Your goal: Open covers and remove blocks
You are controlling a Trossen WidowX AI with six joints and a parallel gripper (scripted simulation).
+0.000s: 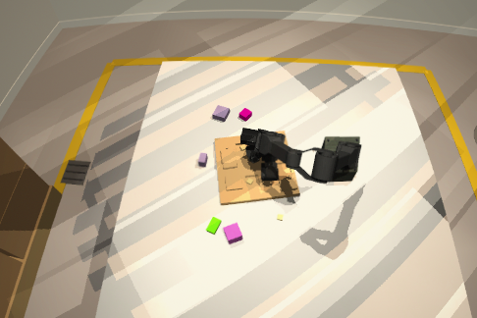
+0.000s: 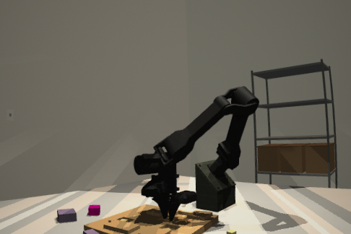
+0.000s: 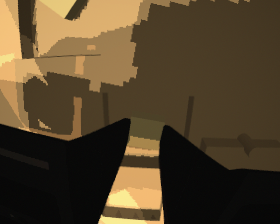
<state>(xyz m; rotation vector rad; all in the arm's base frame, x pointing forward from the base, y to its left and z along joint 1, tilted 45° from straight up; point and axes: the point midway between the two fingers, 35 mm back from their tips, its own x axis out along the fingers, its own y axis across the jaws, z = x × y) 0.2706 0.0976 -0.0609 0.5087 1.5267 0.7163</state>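
Right now my gripper tip is 4 cm short of the tan puzzle board and 1 cm to the right of it. Round my gripper tip: green block 17 cm ahead, 25 cm to the left, 1 cm below; then magenta block 12 cm ahead, 27 cm to the right.
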